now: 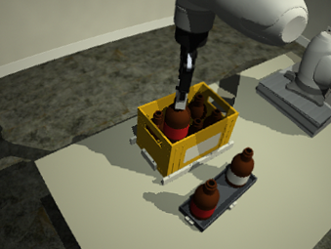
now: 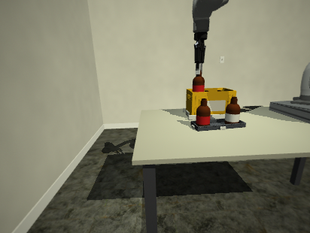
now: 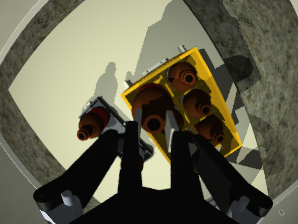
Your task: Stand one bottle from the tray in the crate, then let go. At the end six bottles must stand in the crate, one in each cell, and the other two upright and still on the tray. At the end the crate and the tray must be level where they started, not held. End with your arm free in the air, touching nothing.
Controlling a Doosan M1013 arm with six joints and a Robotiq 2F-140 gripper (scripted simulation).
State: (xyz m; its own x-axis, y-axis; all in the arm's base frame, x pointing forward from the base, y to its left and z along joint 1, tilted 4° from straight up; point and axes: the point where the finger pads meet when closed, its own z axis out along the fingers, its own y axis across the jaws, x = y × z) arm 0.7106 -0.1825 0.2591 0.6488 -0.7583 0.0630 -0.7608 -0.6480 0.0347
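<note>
Right now my hand is 10 cm past the yellow crate, 2 cm to the left of it and 23 cm above it. From my hand the other things lie so: tray 2 cm behind, 20 cm to the left, 30 cm below.
</note>
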